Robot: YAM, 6 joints.
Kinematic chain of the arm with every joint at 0, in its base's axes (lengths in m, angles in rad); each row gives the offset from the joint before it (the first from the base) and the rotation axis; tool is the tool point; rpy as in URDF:
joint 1: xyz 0 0 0.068 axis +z
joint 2: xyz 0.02 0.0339 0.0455 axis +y
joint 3: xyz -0.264 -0.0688 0 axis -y
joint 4: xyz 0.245 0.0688 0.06 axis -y
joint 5: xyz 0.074 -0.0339 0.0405 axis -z
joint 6: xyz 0.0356 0 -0.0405 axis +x
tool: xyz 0 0 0 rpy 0 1.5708 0
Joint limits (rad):
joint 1: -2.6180..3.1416
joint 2: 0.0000..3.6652
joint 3: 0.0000..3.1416
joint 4: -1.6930..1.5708
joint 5: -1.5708..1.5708
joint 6: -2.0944..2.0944
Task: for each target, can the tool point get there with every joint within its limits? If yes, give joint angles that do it. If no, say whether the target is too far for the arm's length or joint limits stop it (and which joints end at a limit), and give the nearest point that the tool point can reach.
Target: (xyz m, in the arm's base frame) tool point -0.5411 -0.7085 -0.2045
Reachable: no: too far | nearest point -0.3690 -0.4831 -0.1010 | short by 0.302 m
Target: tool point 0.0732 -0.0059 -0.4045
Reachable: no: joint limits stop it (at a limit: joint 2) | nearest point 0.0988 -0.0080 -0.3480 | short by 0.062 m
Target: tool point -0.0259 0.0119 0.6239
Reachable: yes | joints 0.9530 0.8477 1.6667 0.4788 -0.9031 0.8227
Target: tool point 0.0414 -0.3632 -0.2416
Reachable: yes | joints -1.4118 3.1671 1.5745 0.2770 0.4852 0.5957
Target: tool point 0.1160 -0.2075 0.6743
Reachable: yes | joints 2.1432 1.0316 2.7924 -0.0343 -0.4322 -1.1533
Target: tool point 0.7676 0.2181 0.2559
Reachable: no: too far | nearest point 0.6114 0.1737 0.2262 | short by 0.165 m
